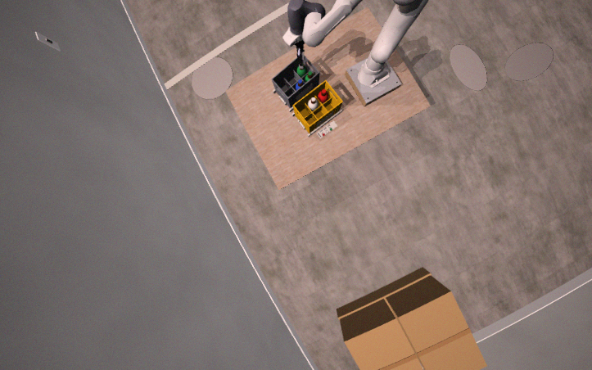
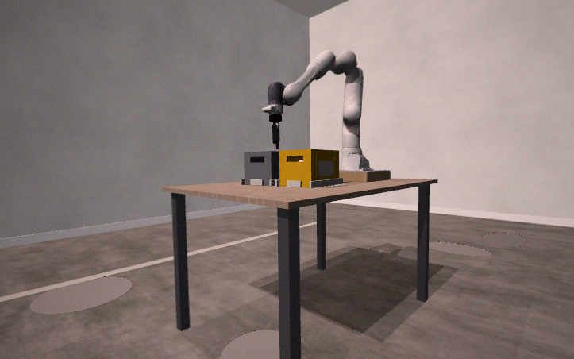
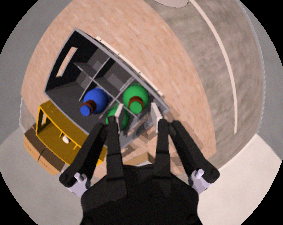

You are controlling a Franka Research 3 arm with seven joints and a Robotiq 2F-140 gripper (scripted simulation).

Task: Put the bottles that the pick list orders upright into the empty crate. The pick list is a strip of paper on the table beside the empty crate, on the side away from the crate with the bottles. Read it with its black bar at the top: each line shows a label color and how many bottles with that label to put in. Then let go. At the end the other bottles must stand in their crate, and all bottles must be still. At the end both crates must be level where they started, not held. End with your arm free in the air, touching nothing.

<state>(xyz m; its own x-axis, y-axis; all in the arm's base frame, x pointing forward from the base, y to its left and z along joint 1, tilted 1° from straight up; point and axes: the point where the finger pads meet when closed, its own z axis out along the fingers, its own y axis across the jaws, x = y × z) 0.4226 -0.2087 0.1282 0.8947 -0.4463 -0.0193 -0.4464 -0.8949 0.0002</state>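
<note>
The grey crate lies 11 cm below my hand, 7 cm to the left of it and 7 cm ahead of it. Also, from my hand: blue bottle 11 cm to the left, 11 cm below, 6 cm ahead; then red bottle 24 cm to the left, 11 cm below, 7 cm behind; then white bottle 26 cm to the left, 11 cm below, 2 cm ahead.
</note>
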